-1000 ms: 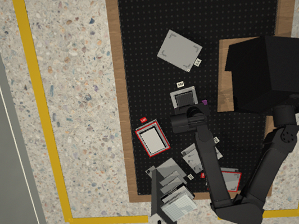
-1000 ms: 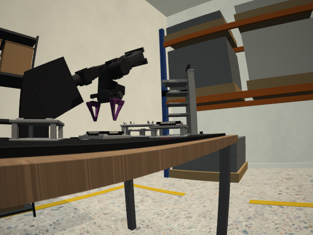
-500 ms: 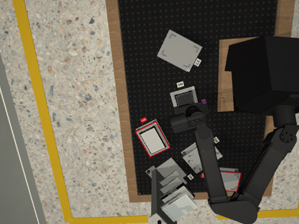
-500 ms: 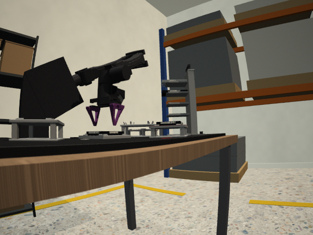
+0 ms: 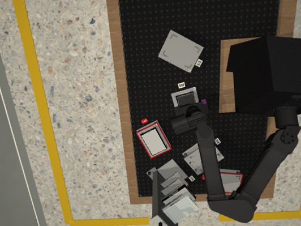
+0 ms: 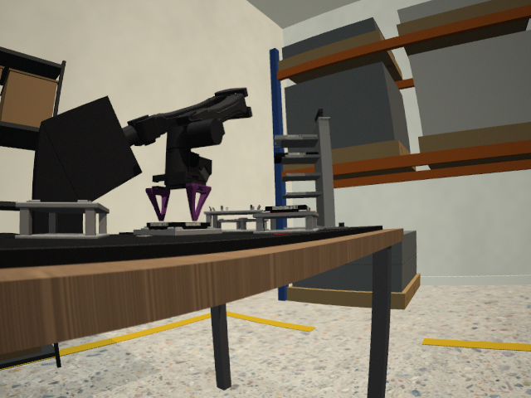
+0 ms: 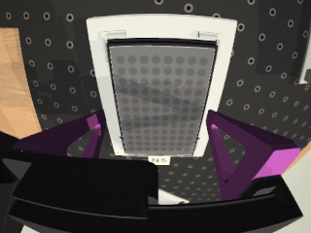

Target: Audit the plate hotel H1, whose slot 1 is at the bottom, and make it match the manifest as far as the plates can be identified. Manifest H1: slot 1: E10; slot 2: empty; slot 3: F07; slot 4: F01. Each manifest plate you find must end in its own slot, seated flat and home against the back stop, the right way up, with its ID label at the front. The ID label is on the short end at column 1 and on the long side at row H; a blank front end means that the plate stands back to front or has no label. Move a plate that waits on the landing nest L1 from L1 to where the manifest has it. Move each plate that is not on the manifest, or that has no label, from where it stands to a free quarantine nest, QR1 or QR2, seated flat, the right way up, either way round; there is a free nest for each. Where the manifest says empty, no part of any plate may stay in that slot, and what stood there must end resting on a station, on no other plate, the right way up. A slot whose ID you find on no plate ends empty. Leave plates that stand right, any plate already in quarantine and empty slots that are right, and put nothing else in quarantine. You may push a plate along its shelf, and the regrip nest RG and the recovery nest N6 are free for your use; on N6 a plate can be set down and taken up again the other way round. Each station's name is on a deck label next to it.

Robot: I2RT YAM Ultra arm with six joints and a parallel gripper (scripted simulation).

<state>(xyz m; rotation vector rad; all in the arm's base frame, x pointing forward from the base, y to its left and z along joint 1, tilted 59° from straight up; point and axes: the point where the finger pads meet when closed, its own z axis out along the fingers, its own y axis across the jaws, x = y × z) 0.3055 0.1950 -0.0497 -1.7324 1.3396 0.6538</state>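
The recovery nest N6 is 30 mm below my hand. The rest, counted from my hand: landing nest L1 (250 mm to the right, 60 mm ahead, 10 mm above); regrip nest RG (260 mm to the left, 90 mm behind, 20 mm above); quarantine nest QR1 (180 mm to the left, 170 mm ahead).
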